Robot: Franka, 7 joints.
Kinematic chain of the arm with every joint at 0, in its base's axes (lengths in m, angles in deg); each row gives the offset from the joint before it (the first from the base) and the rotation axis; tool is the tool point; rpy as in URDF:
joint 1: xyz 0 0 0.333 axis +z
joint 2: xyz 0 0 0 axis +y
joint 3: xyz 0 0 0.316 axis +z
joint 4: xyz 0.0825 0 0 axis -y
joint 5: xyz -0.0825 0 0.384 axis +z
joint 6: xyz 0 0 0 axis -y
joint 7: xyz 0.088 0 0 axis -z
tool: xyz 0 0 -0.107 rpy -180 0 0
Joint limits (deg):
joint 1: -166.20..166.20
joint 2: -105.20..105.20
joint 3: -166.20..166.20
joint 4: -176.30..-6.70
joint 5: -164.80..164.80
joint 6: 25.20..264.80
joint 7: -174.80..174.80
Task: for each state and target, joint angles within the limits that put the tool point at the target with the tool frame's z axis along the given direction. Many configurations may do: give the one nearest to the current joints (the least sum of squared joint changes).
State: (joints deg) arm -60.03 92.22 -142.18 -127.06 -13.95 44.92 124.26
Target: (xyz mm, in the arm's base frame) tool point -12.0 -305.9 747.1 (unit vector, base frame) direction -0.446 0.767 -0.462
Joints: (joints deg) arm -43.38 93.99 -152.02 -102.97 1.38 67.73 124.26
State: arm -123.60 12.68 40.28 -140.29 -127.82 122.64 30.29
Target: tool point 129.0 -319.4 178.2 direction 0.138 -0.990 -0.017
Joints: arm -112.43 8.41 46.47 -167.67 -164.11 95.58 30.29
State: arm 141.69 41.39 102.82 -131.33 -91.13 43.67 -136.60
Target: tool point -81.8 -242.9 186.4 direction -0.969 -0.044 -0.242
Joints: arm 166.20 20.40 99.64 -172.33 -97.03 85.30 -136.60
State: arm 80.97 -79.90 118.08 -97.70 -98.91 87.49 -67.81
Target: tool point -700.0 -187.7 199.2 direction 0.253 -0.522 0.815
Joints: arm 42.36 -105.20 104.31 -55.57 -119.39 49.88 -67.81
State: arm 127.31 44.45 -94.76 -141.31 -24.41 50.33 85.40
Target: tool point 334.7 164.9 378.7 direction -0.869 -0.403 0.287
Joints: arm 102.36 61.07 -81.70 -121.08 -21.50 35.53 85.40
